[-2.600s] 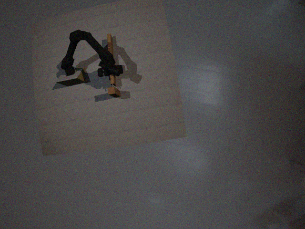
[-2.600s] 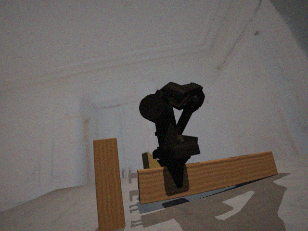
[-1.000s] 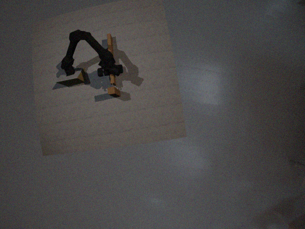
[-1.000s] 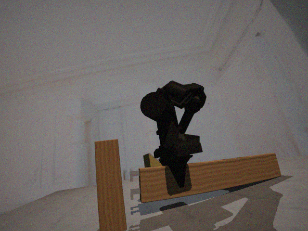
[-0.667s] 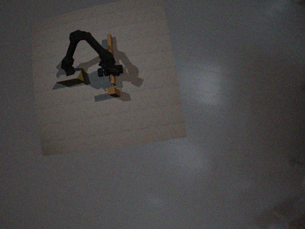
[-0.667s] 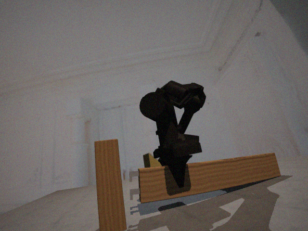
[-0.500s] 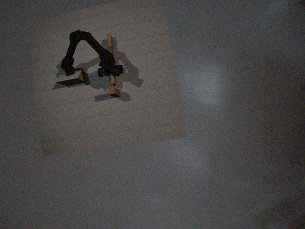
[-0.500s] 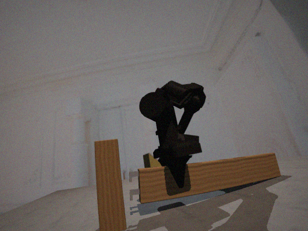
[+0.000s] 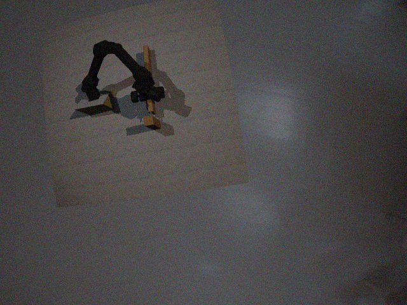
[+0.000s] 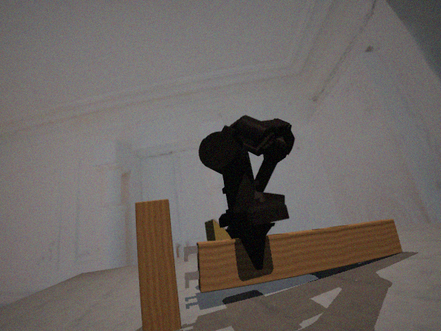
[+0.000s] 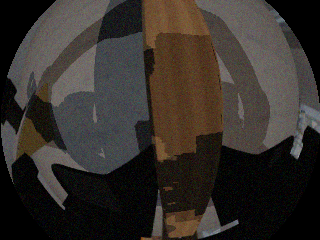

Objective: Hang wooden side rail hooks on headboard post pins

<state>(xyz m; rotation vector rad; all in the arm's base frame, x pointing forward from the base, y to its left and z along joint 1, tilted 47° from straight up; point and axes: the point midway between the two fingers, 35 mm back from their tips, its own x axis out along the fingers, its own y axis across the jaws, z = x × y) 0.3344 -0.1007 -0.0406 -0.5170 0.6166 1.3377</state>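
My gripper tip is 15 cm to the left of the headboard post, 4 cm below it and 2 cm past it.
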